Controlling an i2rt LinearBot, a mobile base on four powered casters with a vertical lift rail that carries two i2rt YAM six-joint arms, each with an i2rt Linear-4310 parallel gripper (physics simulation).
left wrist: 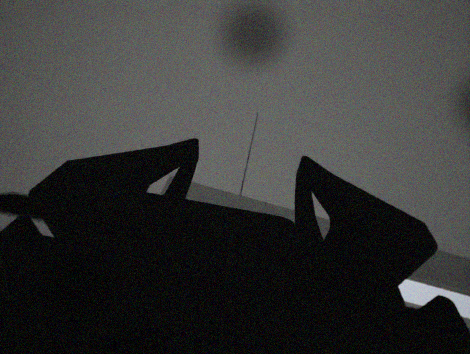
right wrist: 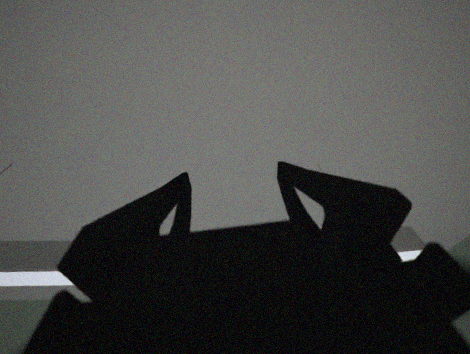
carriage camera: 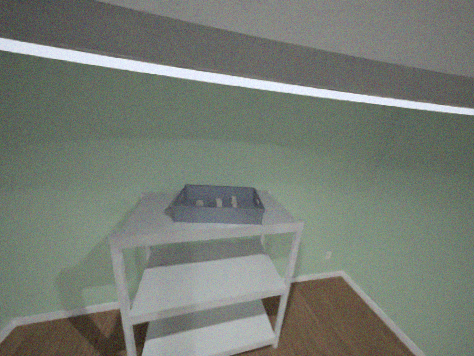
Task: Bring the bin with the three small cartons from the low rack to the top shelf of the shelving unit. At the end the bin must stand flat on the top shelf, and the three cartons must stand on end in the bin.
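Places are measured from the left arm's base along level axes (x ahead, y left, z up), in metres.
Where they show: left gripper, between the fingertips: (left wrist: pixel 248 156); right gripper, between the fingertips: (right wrist: pixel 233 174).
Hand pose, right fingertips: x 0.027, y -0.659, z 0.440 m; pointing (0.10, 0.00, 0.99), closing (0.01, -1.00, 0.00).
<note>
After its pixels a point has its place.
In the carriage view the blue-grey bin (carriage camera: pixel 217 216) {x 0.897, y -0.310, z -0.150 m} stands flat on the top shelf of the white shelving unit (carriage camera: pixel 120 270) {x 0.738, y 0.230, z -0.431 m}. Three small pale cartons (carriage camera: pixel 200 203) {x 0.959, y -0.190, z -0.092 m} (carriage camera: pixel 219 202) {x 0.955, y -0.318, z -0.077 m} (carriage camera: pixel 234 201) {x 1.158, y -0.435, z -0.161 m} show inside the bin, apart from each other. They look upright, but their lower parts are partly hidden by the bin's front wall. My left gripper (left wrist: pixel 248 156) {x 0.028, y 0.003, z 0.447 m} is open and empty, with plain grey ceiling behind its fingers. My right gripper (right wrist: pixel 233 174) {x 0.027, y -0.659, z 0.440 m} is open and empty too, also against the ceiling. Neither gripper shows in the carriage view, and both are away from the bin.
The unit's middle shelf (carriage camera: pixel 210 285) {x 0.956, y -0.280, z -0.811 m} and low shelf (carriage camera: pixel 210 332) {x 0.994, y -0.297, z -1.422 m} show below the top. A green wall (carriage camera: pixel 350 200) {x 1.735, y -1.924, z -0.351 m} stands behind the unit and wooden floor (carriage camera: pixel 335 320) {x 1.178, y -1.677, z -1.574 m} lies to its right. A bright strip (carriage camera: pixel 250 84) {x 0.300, y -0.379, z 0.504 m} (left wrist: pixel 440 295) (right wrist: pixel 30 278) {x 0.274, y -0.267, z 0.504 m} runs along the top of the wall.
</note>
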